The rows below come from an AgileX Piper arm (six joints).
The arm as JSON. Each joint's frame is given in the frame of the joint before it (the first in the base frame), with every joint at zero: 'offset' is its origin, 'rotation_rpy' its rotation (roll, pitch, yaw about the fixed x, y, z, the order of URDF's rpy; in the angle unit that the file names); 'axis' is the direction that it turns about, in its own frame. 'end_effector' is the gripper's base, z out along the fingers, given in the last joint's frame.
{
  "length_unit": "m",
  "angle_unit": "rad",
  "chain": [
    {
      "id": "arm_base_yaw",
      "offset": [
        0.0,
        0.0,
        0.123
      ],
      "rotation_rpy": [
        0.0,
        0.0,
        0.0
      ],
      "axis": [
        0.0,
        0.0,
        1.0
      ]
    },
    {
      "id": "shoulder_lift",
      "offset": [
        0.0,
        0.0,
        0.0
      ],
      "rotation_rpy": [
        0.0,
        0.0,
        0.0
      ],
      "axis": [
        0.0,
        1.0,
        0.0
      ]
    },
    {
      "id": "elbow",
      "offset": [
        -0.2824,
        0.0,
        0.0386
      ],
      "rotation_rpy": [
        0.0,
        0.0,
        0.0
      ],
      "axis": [
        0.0,
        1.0,
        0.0
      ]
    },
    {
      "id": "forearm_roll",
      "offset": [
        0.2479,
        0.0,
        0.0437
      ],
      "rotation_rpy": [
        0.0,
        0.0,
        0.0
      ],
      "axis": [
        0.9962,
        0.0,
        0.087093
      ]
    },
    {
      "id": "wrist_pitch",
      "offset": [
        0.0,
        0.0,
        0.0
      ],
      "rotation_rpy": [
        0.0,
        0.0,
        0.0
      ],
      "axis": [
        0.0,
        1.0,
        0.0
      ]
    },
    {
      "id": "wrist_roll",
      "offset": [
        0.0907,
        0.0,
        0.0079
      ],
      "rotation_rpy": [
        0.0,
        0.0,
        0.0
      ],
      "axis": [
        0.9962,
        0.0,
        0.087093
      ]
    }
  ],
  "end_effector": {
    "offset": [
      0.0,
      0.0,
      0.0
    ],
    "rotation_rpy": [
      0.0,
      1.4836,
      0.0
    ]
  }
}
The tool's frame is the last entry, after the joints.
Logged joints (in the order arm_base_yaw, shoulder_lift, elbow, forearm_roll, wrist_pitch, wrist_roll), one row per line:
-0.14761, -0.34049, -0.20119, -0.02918, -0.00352, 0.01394
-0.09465, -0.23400, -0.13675, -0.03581, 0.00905, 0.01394
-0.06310, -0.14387, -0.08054, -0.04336, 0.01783, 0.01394
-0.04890, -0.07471, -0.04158, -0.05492, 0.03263, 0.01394
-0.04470, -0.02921, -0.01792, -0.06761, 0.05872, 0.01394
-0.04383, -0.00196, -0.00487, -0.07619, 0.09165, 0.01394
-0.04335, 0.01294, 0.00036, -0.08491, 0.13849, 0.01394
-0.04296, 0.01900, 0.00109, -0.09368, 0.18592, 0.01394
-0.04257, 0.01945, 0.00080, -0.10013, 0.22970, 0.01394
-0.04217, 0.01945, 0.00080, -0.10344, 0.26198, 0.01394
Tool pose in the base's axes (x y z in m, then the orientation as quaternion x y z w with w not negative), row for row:
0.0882, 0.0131, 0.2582, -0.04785, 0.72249, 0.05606, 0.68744
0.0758, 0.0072, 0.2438, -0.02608, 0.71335, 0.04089, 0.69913
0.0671, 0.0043, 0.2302, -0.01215, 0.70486, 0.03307, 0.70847
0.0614, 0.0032, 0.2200, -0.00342, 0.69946, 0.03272, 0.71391
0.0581, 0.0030, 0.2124, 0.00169, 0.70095, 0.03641, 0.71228
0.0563, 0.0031, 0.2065, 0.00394, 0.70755, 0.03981, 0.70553
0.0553, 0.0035, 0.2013, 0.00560, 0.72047, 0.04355, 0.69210
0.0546, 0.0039, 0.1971, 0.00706, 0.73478, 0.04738, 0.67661
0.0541, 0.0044, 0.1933, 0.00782, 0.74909, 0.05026, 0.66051
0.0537, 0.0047, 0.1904, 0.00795, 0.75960, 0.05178, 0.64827
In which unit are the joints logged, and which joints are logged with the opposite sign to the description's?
The joints are logged in radians. Opposite sign: arm_base_yaw, shoulder_lift, forearm_roll, wrist_roll.
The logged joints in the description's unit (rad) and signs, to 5 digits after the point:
0.14761, 0.34049, -0.20119, 0.02918, -0.00352, -0.01394
0.09465, 0.23400, -0.13675, 0.03581, 0.00905, -0.01394
0.06310, 0.14387, -0.08054, 0.04336, 0.01783, -0.01394
0.04890, 0.07471, -0.04158, 0.05492, 0.03263, -0.01394
0.04470, 0.02921, -0.01792, 0.06761, 0.05872, -0.01394
0.04383, 0.00196, -0.00487, 0.07619, 0.09165, -0.01394
0.04335, -0.01294, 0.00036, 0.08491, 0.13849, -0.01394
0.04296, -0.01900, 0.00109, 0.09368, 0.18592, -0.01394
0.04257, -0.01945, 0.00080, 0.10013, 0.22970, -0.01394
0.04217, -0.01945, 0.00080, 0.10344, 0.26198, -0.01394

